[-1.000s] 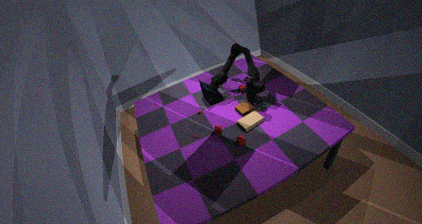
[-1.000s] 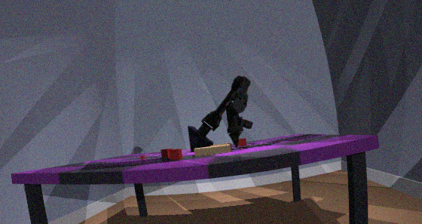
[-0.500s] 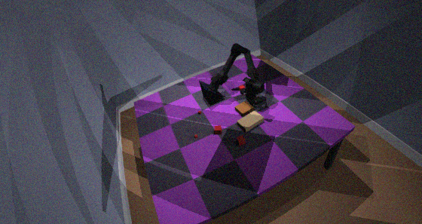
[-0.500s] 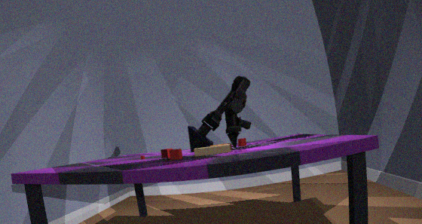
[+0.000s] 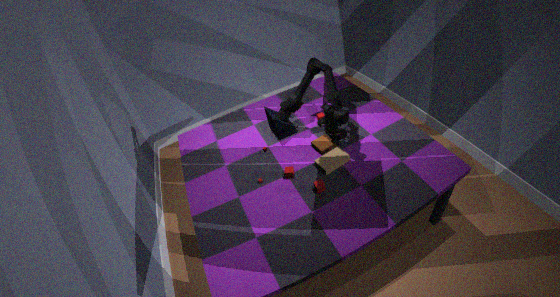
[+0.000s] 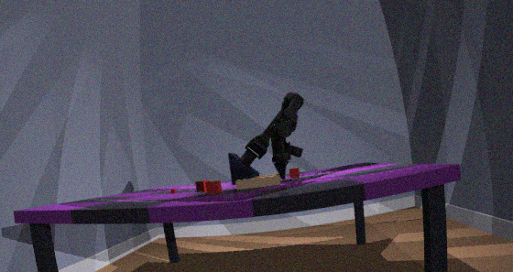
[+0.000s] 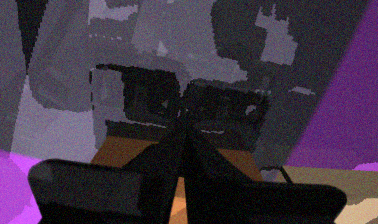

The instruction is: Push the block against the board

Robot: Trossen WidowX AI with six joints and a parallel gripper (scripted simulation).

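My gripper tip is now 60 mm to the left of the square orange block and 10 mm below it. The rest, counted from my gripper tip: board: 120 mm ahead, 100 mm to the right, 10 mm above.
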